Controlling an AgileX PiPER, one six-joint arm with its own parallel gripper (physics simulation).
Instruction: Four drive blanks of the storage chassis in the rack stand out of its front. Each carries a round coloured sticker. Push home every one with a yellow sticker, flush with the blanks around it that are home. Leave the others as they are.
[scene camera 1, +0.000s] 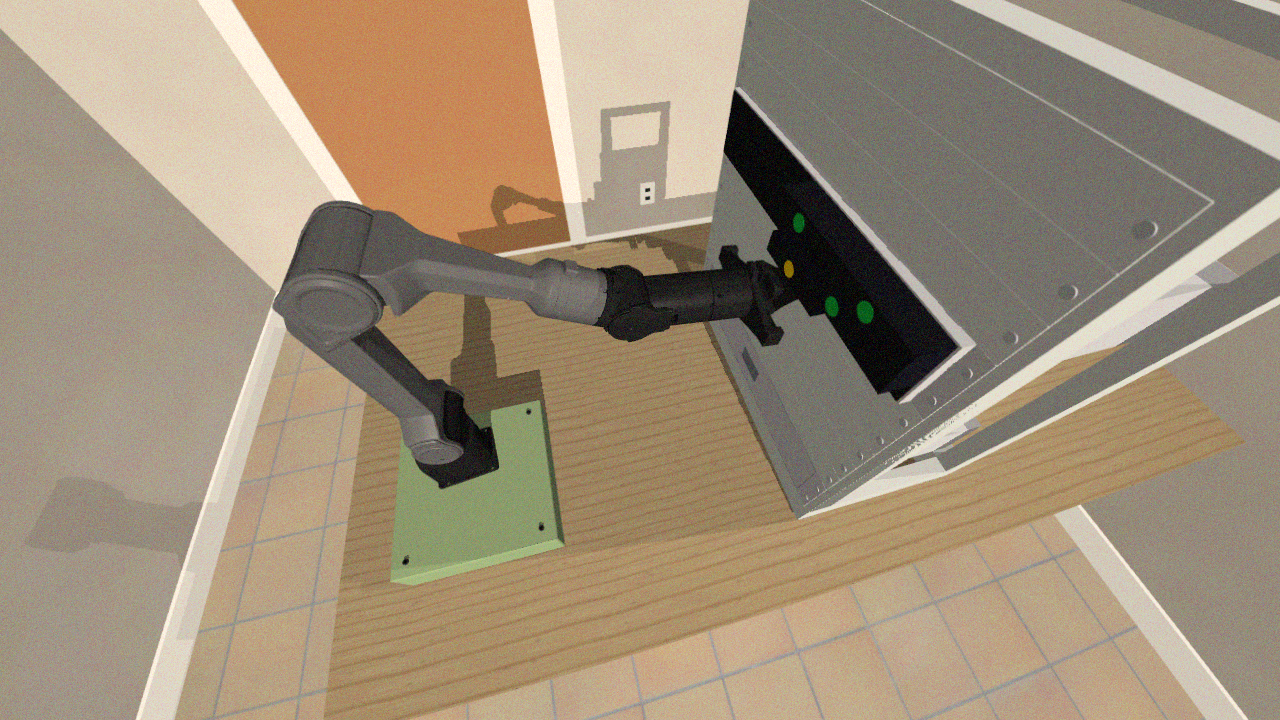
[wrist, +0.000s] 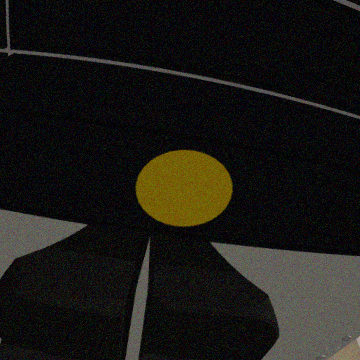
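Note:
A yellow round sticker (scene camera 1: 788, 268) (wrist: 184, 188) marks a black drive blank in the dark opening of the storage chassis. Green stickers mark other blanks: one green sticker (scene camera 1: 798, 222) lies behind the yellow one, a second green sticker (scene camera 1: 831, 306) and a third green sticker (scene camera 1: 864, 311) lie nearer the front right. My gripper (scene camera 1: 789, 287) (wrist: 150, 234) is shut, with nothing seen between its fingers. Its tips are at the blank's face, just below the yellow sticker; whether they touch it I cannot tell. How far each blank stands out is hard to tell in the dark.
The grey rack (scene camera 1: 1056, 179) stands at the right, its grey lower front panel (scene camera 1: 805, 385) below the opening. The arm's green base plate (scene camera 1: 483, 528) lies on the wooden table top (scene camera 1: 644, 429). An orange door (scene camera 1: 402, 107) and a wall stand behind.

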